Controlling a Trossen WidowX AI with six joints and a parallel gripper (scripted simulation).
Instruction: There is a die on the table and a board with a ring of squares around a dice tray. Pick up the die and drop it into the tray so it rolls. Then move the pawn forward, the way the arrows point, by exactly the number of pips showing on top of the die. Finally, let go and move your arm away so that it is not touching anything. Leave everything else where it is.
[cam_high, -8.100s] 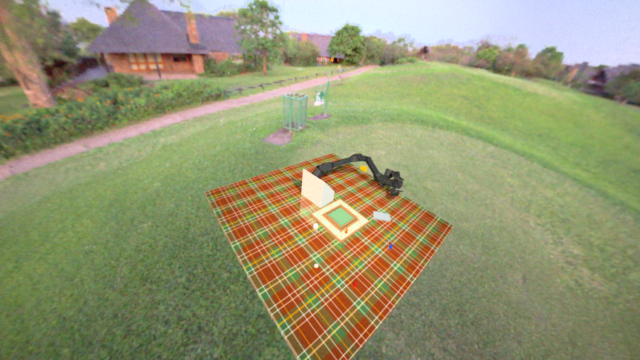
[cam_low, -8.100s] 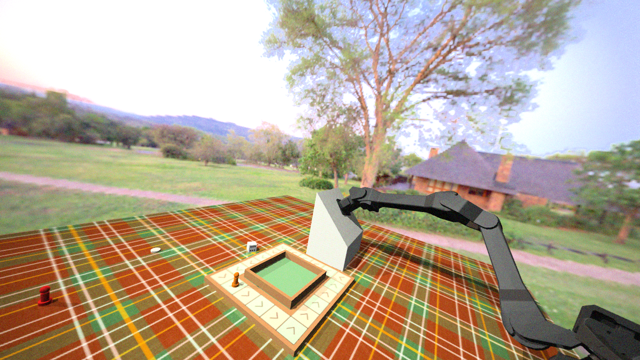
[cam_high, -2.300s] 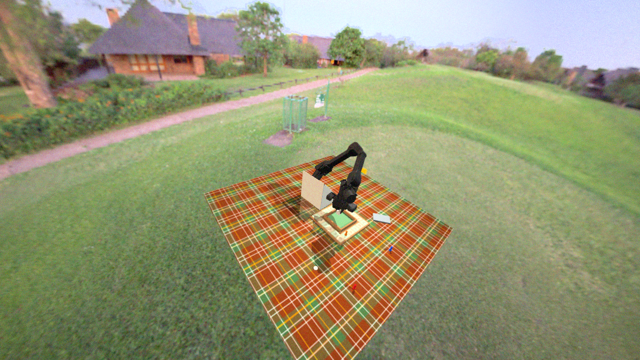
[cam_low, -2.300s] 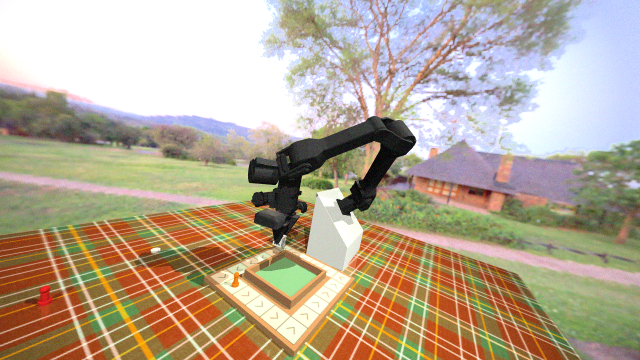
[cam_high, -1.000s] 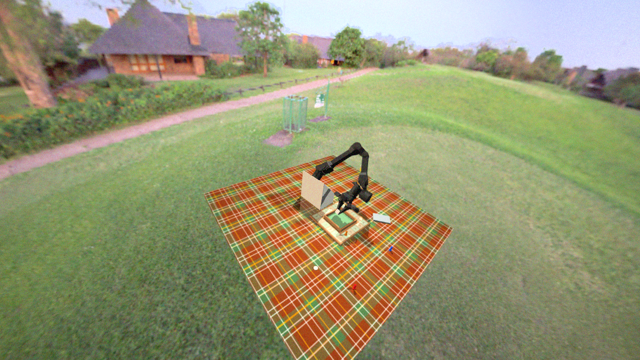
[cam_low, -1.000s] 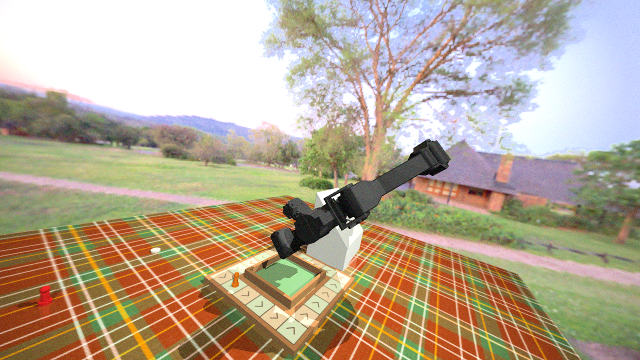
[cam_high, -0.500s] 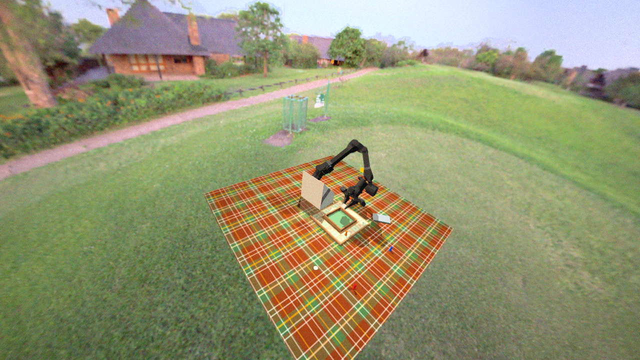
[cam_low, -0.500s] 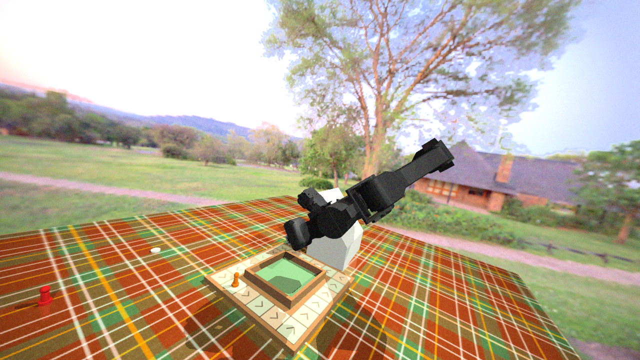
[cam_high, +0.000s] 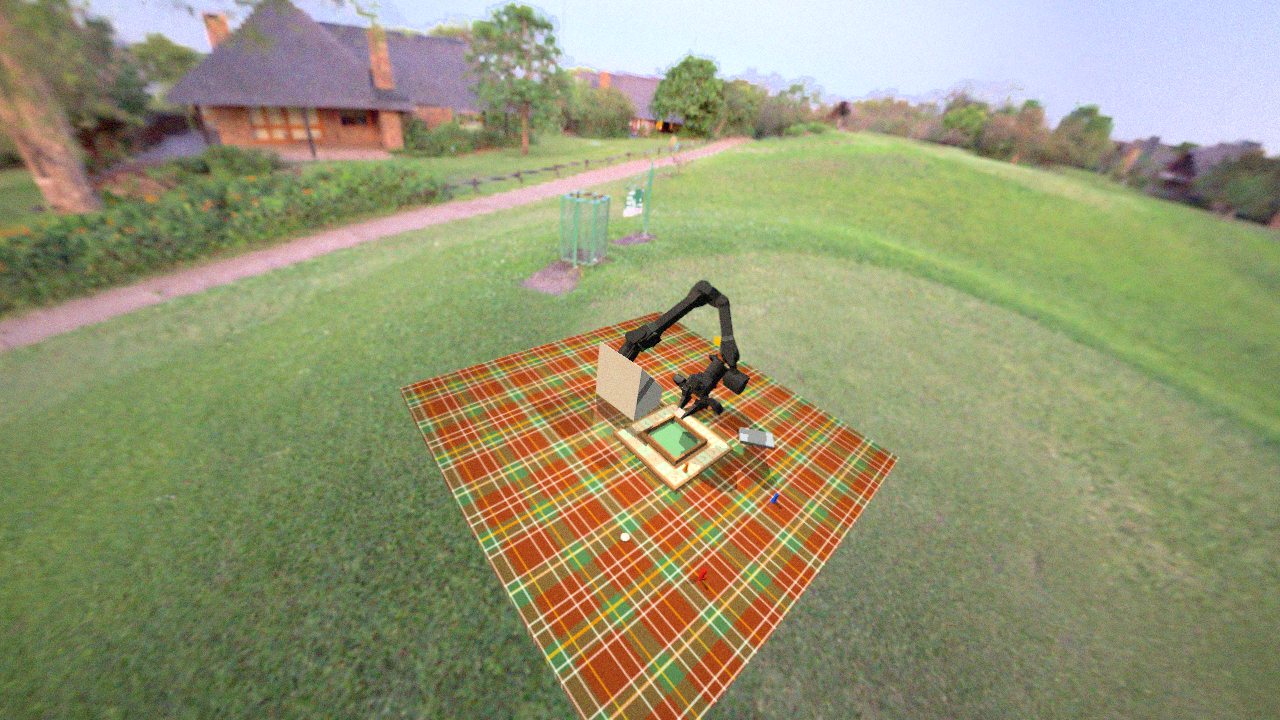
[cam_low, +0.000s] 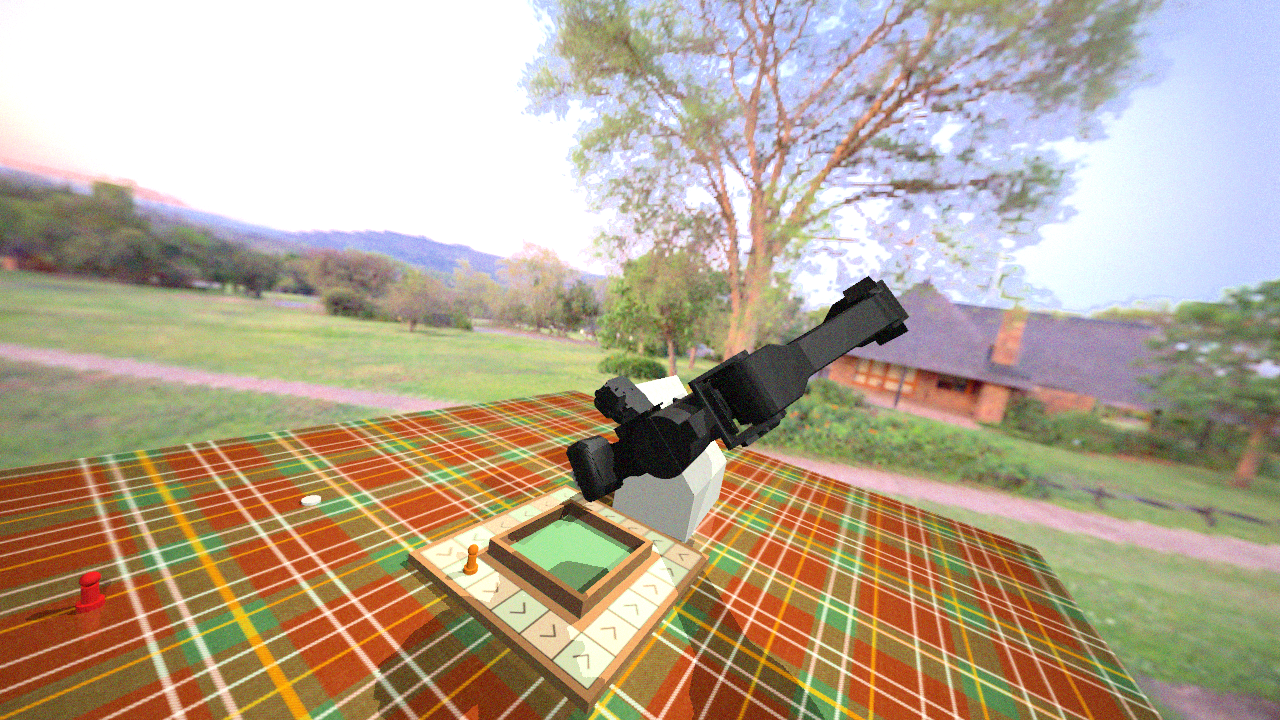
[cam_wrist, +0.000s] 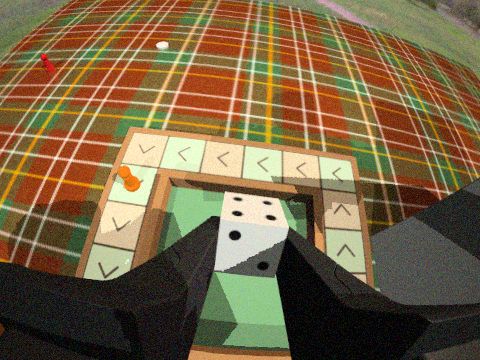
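Right now my gripper tip is 1 cm above the white die. Also, from my gripper tip: orange pawn 12 cm ahead, 10 cm below, 5 cm to the right; then grey flat piece 28 cm to the left, 13 cm ahead, 12 cm below; then green dice tray 12 cm below.
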